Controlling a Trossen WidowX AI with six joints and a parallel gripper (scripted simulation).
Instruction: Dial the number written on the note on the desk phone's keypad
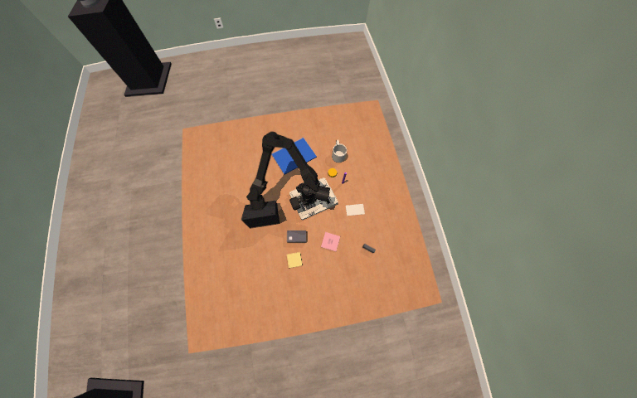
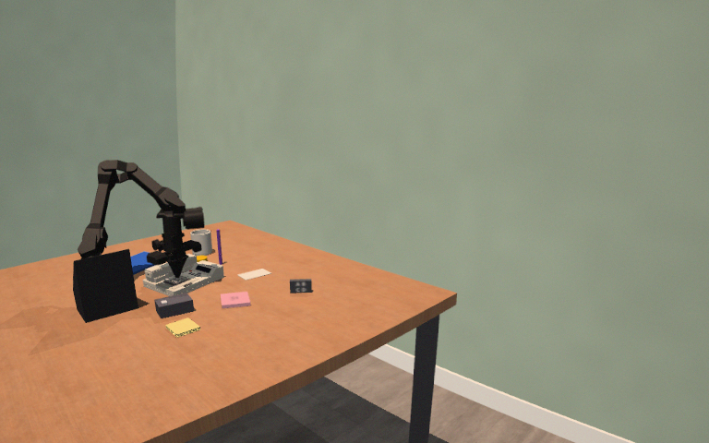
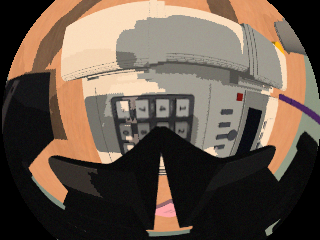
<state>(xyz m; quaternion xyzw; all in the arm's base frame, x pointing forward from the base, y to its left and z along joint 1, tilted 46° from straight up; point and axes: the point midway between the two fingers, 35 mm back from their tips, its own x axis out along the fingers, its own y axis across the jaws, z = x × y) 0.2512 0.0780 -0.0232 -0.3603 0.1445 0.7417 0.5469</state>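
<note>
Now: the cream desk phone 30 mm ahead of my hand, 30 mm to the left of it and 40 mm below it. Also, from my hand: purple pen (200 mm ahead, 130 mm to the left); then cream card (260 mm ahead, 40 mm to the right, 60 mm below); then grey handset (80 mm to the left, 20 mm below).
</note>
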